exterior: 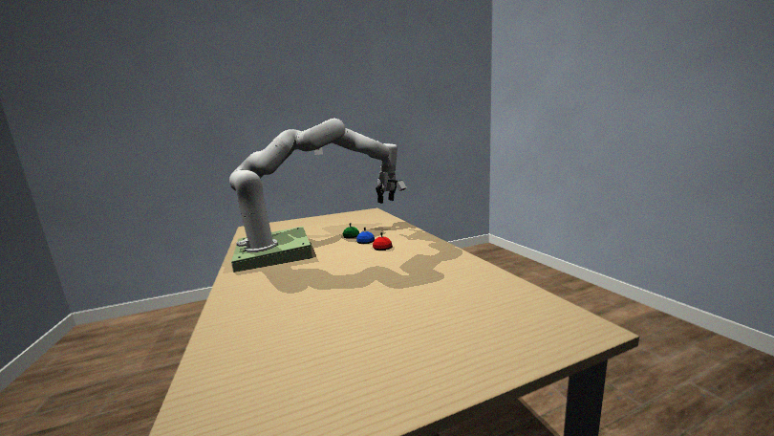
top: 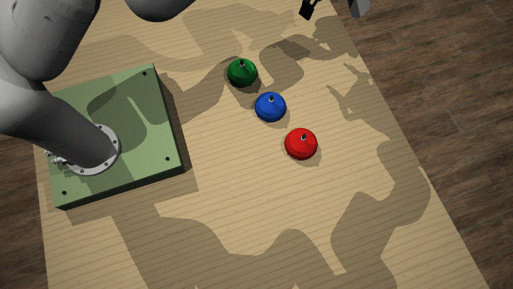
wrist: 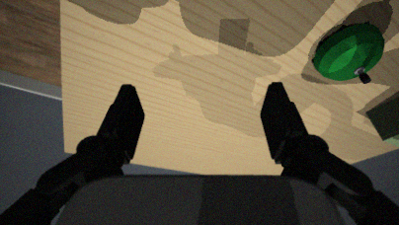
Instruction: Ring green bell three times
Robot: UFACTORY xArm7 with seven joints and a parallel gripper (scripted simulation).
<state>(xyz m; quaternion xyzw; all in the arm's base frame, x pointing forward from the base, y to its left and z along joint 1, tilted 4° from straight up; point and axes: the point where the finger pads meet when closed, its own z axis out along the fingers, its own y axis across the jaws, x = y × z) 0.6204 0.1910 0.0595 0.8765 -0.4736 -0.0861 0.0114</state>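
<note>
The green bell is 210 mm behind my hand, 110 mm below it and 50 mm to the right of it. Round my hand: red bell: 300 mm to the right, 130 mm behind, 110 mm below; then blue bell: 180 mm to the right, 170 mm behind, 110 mm below.
</note>
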